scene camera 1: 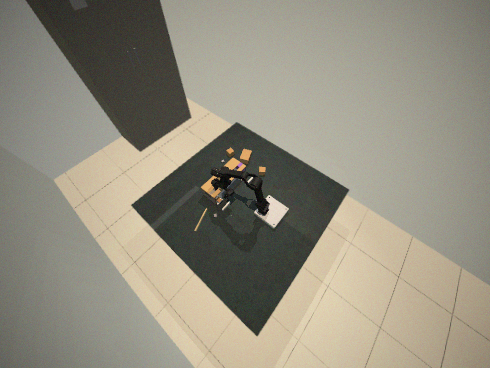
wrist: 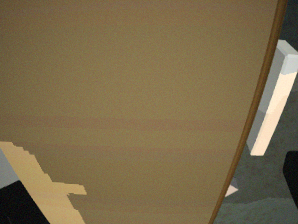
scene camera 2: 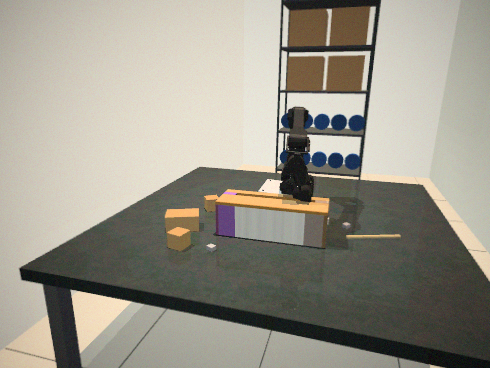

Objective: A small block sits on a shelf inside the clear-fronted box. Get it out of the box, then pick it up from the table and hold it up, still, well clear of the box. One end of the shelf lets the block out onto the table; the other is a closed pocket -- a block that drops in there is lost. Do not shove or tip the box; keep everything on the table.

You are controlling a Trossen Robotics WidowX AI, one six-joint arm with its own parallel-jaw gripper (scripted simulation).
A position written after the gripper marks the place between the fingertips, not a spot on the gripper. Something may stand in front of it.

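Note:
The gripper (scene camera 2: pixel 310 207) can be seen, and the wrist view shows the gripper (wrist: pixel 192 162) as well. A box (scene camera 2: pixel 273 217) is also visible, and the wrist view shows the box (wrist: pixel 111 111) too.

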